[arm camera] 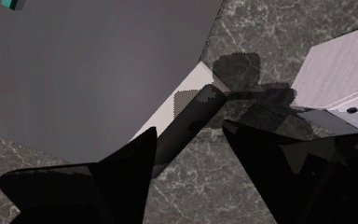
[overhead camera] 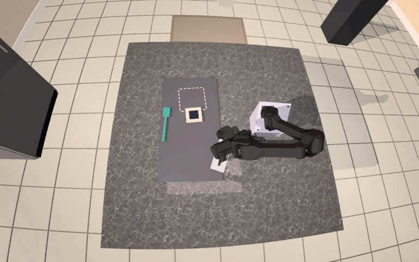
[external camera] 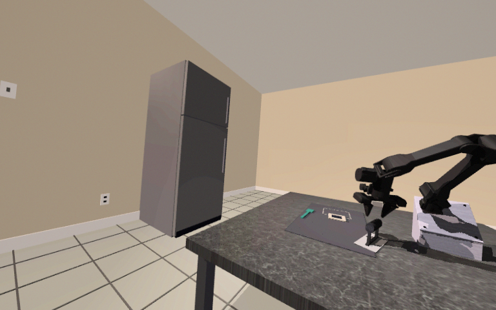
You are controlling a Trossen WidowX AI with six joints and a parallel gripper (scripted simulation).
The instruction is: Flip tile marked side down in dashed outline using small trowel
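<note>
The grey mat is 18 cm ahead of my gripper tip, 16 cm to the right of it and 12 cm below it. Also, from my gripper tip: teal trowel 31 cm ahead, 18 cm to the right, 10 cm below; tile 22 cm to the right, 15 cm ahead, 10 cm below.
</note>
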